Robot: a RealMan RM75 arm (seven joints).
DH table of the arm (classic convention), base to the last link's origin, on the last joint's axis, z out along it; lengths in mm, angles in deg. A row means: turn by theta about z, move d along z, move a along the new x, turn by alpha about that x. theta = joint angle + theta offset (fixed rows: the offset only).
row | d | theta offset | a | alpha
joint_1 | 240.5 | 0 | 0 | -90
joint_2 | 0 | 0 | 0 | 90
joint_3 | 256 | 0 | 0 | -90
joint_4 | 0 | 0 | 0 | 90
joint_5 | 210 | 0 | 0 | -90
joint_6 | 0 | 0 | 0 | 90
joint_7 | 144 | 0 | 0 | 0
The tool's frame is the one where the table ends.
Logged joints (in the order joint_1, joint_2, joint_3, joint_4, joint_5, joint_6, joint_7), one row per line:
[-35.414, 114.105, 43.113, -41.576, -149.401, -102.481, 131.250]
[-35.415, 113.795, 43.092, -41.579, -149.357, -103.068, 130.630]
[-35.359, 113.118, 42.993, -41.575, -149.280, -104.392, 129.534]
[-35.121, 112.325, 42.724, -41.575, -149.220, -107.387, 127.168]
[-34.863, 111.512, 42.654, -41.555, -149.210, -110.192, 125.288]
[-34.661, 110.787, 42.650, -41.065, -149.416, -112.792, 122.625]
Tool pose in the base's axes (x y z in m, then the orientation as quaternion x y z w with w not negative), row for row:
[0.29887, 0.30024, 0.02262, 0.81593, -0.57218, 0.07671, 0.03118]
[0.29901, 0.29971, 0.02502, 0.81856, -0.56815, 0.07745, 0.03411]
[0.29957, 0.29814, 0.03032, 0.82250, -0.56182, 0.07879, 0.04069]
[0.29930, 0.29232, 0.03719, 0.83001, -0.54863, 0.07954, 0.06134]
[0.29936, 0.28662, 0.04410, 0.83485, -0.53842, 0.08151, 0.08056]
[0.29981, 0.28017, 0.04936, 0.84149, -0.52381, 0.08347, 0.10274]
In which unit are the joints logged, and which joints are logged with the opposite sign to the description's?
The joints are logged in degrees. Opposite sign: joint_1, joint_3.
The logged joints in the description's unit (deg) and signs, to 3 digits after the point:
[35.414, 114.105, -43.113, -41.576, -149.401, -102.481, 131.250]
[35.415, 113.795, -43.092, -41.579, -149.357, -103.068, 130.630]
[35.359, 113.118, -42.993, -41.575, -149.280, -104.392, 129.534]
[35.121, 112.325, -42.724, -41.575, -149.220, -107.387, 127.168]
[34.863, 111.512, -42.654, -41.555, -149.210, -110.192, 125.288]
[34.661, 110.787, -42.650, -41.065, -149.416, -112.792, 122.625]

